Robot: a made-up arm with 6 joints.
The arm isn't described. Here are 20 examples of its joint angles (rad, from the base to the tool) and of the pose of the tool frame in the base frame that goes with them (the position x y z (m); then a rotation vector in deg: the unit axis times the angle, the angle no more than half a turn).
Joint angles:
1: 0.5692 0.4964 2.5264 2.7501 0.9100 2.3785
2: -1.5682 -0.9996 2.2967 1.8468 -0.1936 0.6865
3: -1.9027 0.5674 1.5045 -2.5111 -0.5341 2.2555
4: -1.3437 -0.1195 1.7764 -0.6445 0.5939 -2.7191
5: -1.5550 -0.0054 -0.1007 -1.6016 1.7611 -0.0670
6: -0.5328 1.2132 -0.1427 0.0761 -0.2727 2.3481
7: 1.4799 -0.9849 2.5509 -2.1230 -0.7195 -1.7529
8: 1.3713 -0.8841 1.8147 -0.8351 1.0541 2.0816
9: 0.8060 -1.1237 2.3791 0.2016 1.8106 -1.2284
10: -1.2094 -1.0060 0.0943 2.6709 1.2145 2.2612
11: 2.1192 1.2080 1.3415 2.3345 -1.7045 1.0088
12: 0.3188 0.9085 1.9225 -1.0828 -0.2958 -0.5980
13: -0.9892 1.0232 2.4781 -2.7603 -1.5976 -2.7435
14: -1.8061 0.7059 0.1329 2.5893 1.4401 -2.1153
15: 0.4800 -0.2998 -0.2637 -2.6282 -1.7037 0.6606
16: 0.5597 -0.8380 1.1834 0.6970 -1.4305 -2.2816
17: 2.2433 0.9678 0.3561 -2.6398 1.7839 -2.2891
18: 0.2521 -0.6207 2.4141 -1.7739 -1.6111 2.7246
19: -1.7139 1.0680 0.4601 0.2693 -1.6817 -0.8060
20: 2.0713 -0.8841 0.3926 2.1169 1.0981 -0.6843
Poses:
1: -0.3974 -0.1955 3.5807 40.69 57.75 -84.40
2: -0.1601 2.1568 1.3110 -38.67 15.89 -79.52
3: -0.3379 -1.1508 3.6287 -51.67 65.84 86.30
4: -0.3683 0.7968 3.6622 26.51 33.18 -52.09
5: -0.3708 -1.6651 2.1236 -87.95 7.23 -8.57
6: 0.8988 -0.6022 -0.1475 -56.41 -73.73 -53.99
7: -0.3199 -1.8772 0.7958 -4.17 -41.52 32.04
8: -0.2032 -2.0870 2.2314 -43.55 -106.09 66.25
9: -1.1347 -1.1054 0.7120 -104.48 60.25 -121.32
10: 0.2434 -0.4544 3.2969 -24.97 -73.22 117.39
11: -0.8257 1.8764 2.2566 -38.77 127.31 66.10
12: 1.2521 0.4627 3.5193 13.01 90.60 -80.35
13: 0.1907 -0.1675 3.3487 -123.74 102.77 -13.24
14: -0.2974 -1.7696 0.9496 71.71 -81.03 123.35
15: 1.2246 0.7173 2.5601 -8.16 65.05 -21.02
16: -0.6958 -0.7275 3.3159 27.72 148.27 -45.67
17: -0.9486 1.4675 0.8484 -12.07 -140.97 18.21
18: -1.7591 -0.1769 1.8192 -105.55 73.58 -56.71
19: -0.3660 -1.7628 0.7686 64.59 -85.65 -5.19
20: -0.2870 0.0550 3.4799 125.58 0.73 -23.97
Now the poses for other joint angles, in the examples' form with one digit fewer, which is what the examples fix.
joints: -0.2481 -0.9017 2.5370 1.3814 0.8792 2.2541
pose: -1.880 0.657 1.060 29.1 -41.9 -55.5
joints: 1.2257 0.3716 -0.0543 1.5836 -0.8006 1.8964
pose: 0.941 1.767 1.428 38.2 -157.2 57.7
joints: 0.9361 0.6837 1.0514 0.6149 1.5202 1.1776
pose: 0.901 1.557 2.912 -149.5 22.6 70.7
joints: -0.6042 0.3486 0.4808 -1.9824 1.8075 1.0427
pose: 1.255 -1.339 2.300 -21.0 -34.7 35.1
